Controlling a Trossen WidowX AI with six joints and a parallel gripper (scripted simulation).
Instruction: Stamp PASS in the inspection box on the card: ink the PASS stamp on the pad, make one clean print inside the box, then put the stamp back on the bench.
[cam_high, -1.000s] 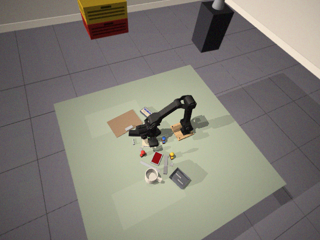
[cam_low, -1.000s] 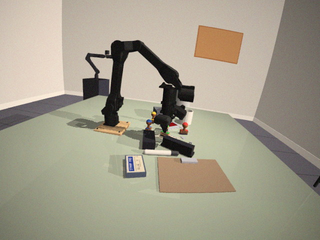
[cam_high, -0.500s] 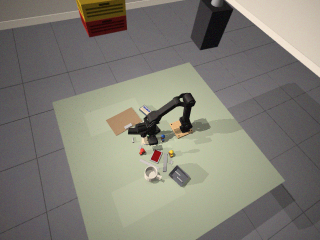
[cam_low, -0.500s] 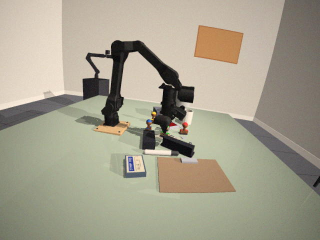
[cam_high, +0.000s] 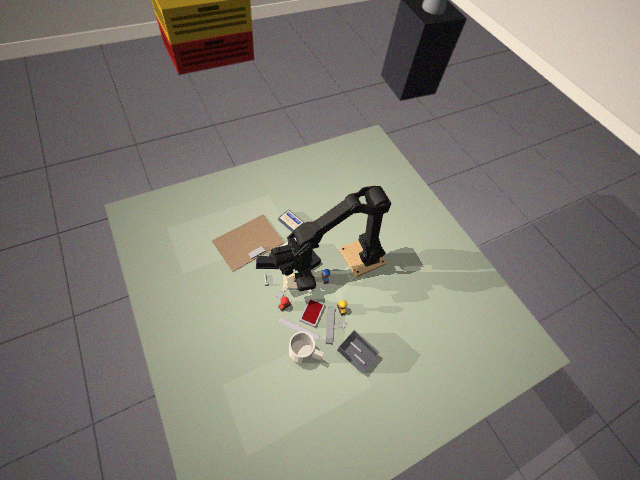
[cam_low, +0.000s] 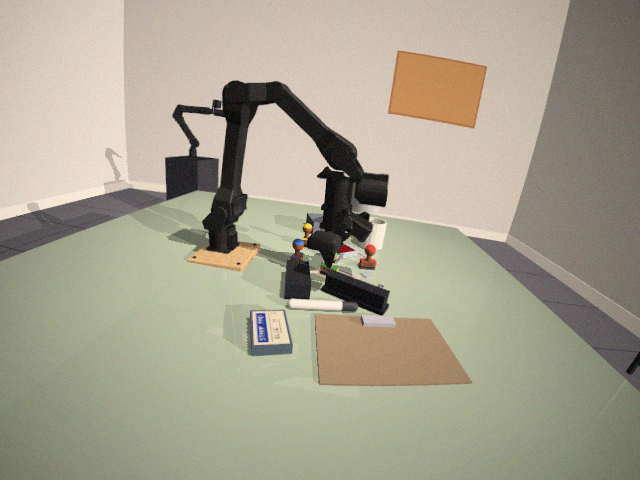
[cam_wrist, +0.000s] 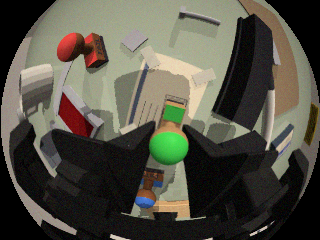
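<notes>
Now: gripper tip 1 cm above the green-knobbed stamp. Round my gripper tip: cream card 1 cm ahead, 1 cm to the left, 3 cm below; long black block 7 cm ahead, 9 cm to the right, 1 cm below; red-knobbed stamp 9 cm ahead, 8 cm to the left, 1 cm below.
</notes>
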